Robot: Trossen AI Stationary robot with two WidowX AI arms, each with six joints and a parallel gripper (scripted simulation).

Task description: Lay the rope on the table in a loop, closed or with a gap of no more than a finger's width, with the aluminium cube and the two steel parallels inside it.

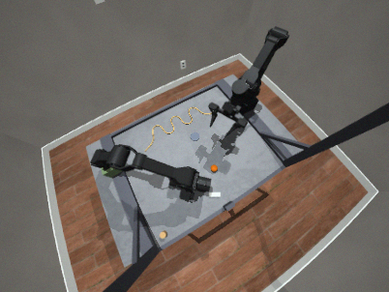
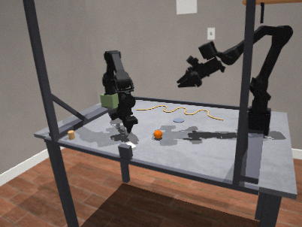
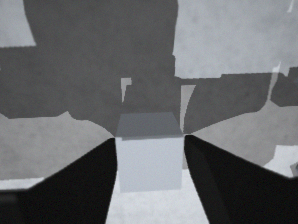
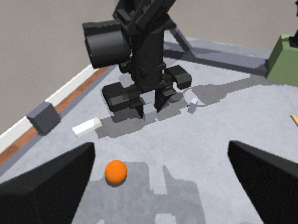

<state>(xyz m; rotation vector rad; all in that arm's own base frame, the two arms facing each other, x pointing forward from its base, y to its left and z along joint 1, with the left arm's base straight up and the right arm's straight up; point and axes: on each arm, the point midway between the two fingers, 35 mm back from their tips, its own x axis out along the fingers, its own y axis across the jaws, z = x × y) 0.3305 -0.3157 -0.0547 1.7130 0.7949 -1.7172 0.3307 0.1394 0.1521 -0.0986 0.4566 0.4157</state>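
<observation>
My left hand is 170 mm to the left of the orange ball, 20 mm short of it and 20 mm above it. Round my left hand: white block 110 mm behind, 100 mm to the right, 40 mm below; wooden cylinder 230 mm to the left, 160 mm behind, 30 mm below; aluminium cube 30 mm below.
</observation>
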